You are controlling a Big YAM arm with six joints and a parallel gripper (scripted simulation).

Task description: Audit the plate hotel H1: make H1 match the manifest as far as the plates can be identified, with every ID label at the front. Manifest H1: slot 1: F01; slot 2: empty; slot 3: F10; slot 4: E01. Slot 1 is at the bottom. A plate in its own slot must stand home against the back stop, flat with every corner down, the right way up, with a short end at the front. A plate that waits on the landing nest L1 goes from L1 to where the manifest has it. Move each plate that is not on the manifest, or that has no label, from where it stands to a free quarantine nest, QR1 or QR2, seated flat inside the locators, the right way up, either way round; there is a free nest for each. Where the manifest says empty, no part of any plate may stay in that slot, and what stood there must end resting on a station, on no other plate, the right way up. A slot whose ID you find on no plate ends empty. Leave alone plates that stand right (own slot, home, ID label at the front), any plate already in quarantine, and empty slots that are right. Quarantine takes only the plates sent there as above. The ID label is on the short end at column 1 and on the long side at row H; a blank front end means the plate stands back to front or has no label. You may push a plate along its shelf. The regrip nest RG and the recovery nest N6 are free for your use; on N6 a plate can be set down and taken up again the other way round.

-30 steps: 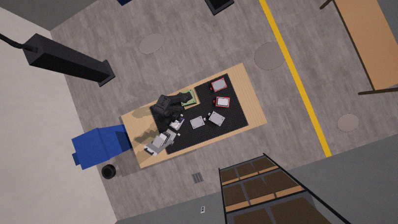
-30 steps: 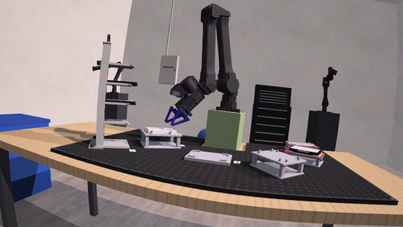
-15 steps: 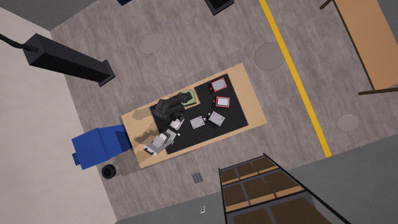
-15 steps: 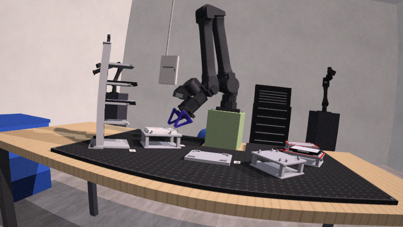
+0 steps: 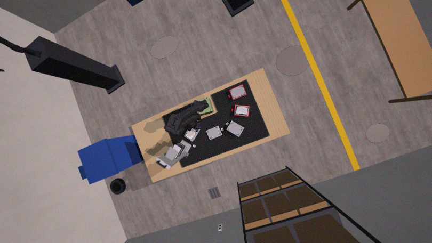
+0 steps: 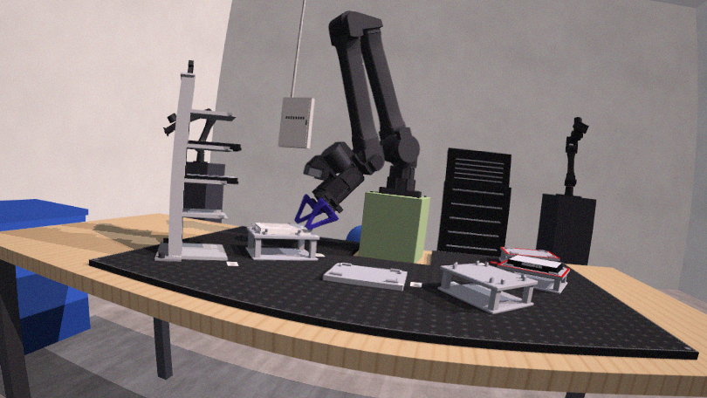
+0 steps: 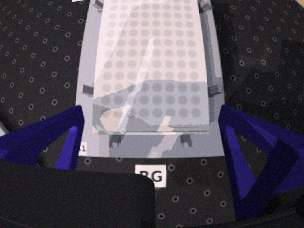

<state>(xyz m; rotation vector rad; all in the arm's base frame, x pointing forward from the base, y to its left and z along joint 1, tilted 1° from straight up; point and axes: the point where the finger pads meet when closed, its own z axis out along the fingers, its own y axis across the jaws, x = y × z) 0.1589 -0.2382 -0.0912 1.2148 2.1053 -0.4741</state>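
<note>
My hand is 3 cm short of the white well plate, 5 cm to the left of it and 2 cm above it. Round my hand: RG label 2 cm behind, 4 cm to the left, 8 cm below; H1 tag 18 cm ahead, 12 cm to the right, 8 cm below; regrip nest RG 3 cm ahead, 5 cm to the right, 3 cm below.
</note>
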